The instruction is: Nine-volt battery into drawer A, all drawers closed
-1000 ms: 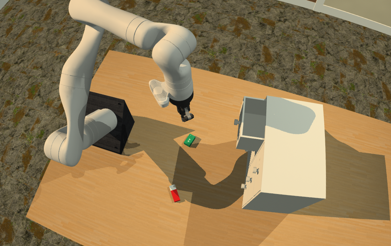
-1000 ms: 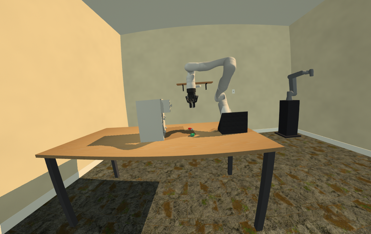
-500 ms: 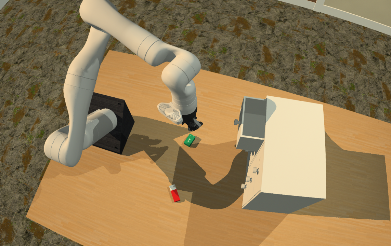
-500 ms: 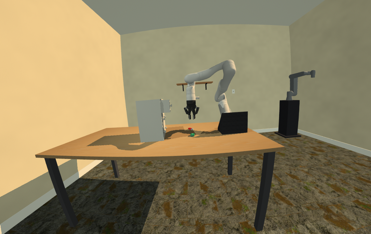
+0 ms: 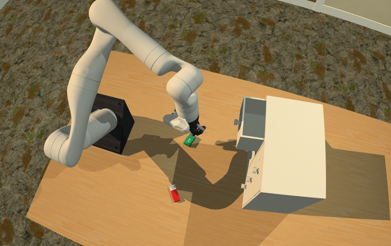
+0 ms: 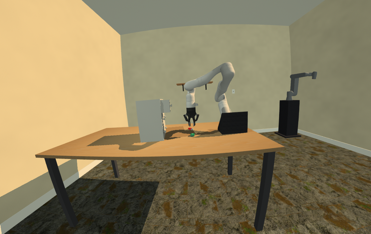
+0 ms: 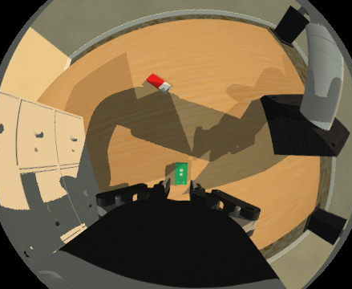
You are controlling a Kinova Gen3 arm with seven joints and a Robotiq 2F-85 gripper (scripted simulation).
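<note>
The green nine-volt battery lies 10 mm to the left of my hand and 100 mm below it. The rest, counted from my hand: drawer 260 mm ahead, 20 mm to the left, 140 mm above.
</note>
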